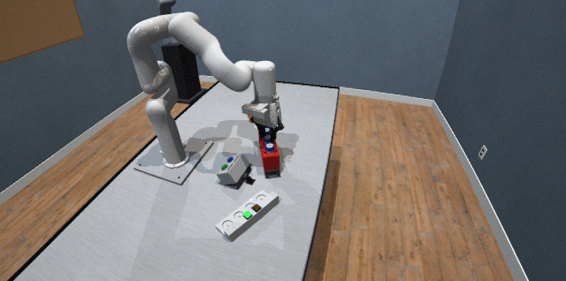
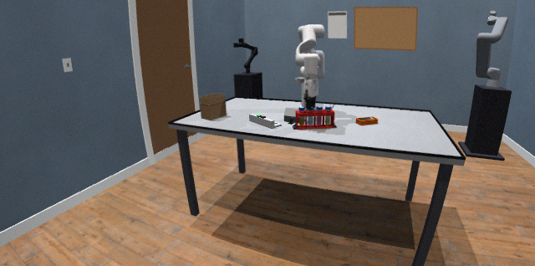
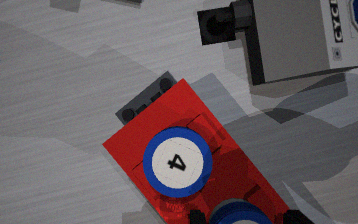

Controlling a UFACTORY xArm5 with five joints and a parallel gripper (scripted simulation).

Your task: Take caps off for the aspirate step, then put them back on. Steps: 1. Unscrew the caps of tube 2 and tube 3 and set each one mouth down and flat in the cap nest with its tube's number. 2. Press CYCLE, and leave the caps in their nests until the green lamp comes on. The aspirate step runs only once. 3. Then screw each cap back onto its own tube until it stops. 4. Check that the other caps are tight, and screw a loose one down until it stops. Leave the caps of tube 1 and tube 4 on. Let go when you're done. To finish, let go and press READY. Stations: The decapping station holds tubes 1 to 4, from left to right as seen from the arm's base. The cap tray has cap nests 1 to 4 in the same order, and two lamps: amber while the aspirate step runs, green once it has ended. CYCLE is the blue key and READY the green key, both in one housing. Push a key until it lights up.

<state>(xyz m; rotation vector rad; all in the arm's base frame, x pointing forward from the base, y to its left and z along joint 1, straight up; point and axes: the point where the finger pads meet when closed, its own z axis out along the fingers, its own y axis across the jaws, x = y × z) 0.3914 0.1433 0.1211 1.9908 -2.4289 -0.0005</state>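
Right now my hand is 20 mm past the blue-rimmed cap, 50 mm to the right of it and 20 mm above it. Also, from my hand: grey key housing (100 mm behind, 130 mm to the right, 80 mm below); blue key (120 mm behind, 110 mm to the right, 70 mm below); green key (120 mm behind, 160 mm to the right, 70 mm below).
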